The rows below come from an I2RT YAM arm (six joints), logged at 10 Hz.
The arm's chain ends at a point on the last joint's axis. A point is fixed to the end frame.
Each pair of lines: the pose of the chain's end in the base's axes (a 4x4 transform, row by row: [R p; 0 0 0 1], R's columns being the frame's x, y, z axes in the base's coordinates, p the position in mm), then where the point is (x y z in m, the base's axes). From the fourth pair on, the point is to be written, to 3 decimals.
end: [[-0.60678, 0.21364, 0.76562, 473.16], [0.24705, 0.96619, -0.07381, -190.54], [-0.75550, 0.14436, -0.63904, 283.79], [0, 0, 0, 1]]
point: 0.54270 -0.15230 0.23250
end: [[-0.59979, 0.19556, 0.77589, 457.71], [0.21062, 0.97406, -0.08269, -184.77], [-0.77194, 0.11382, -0.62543, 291.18], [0, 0, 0, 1]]
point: 0.52735 -0.14714 0.23957
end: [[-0.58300, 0.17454, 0.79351, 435.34], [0.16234, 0.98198, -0.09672, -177.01], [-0.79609, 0.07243, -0.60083, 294.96], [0, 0, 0, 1]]
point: 0.50561 -0.14048 0.24341
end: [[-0.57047, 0.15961, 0.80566, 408.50], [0.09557, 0.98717, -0.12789, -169.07], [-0.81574, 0.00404, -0.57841, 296.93], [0, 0, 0, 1]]
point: 0.479 -0.135 0.244
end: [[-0.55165, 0.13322, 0.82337, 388.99], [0.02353, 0.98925, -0.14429, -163.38], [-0.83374, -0.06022, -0.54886, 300.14], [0, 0, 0, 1]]
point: 0.460 -0.131 0.247
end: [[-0.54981, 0.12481, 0.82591, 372.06], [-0.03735, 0.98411, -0.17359, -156.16], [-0.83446, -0.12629, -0.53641, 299.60], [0, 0, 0, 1]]
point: 0.443 -0.127 0.244
